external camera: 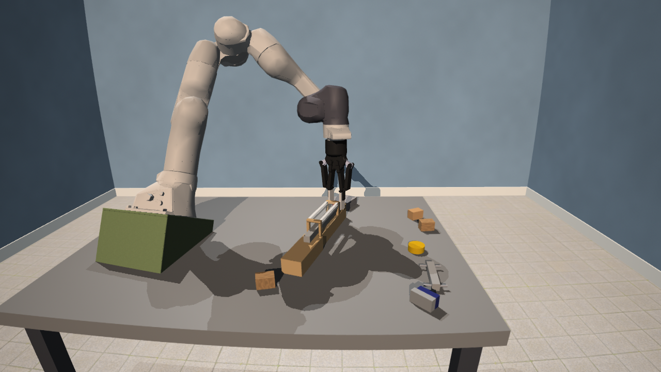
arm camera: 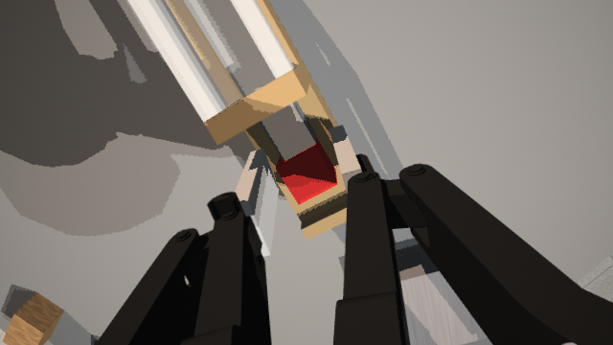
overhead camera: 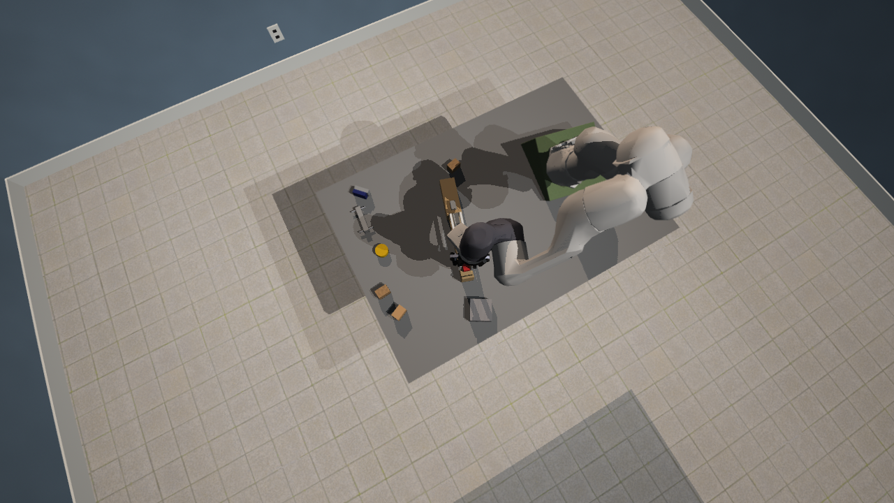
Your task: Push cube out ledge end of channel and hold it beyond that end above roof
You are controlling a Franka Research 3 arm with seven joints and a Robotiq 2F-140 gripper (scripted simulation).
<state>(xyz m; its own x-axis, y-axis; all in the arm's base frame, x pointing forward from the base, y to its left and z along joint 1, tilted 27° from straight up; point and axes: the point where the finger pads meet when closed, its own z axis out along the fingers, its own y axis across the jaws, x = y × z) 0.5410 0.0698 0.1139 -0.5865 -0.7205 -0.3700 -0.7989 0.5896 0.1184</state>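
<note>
Right now my hand is 30 mm above the red cube. Also, from my hand: long wooden channel 50 mm behind, 120 mm to the right, 30 mm below; grey box 40 mm ahead, 160 mm to the left, 70 mm below; long grey bar 30 mm behind, 80 mm to the right, 30 mm below.
</note>
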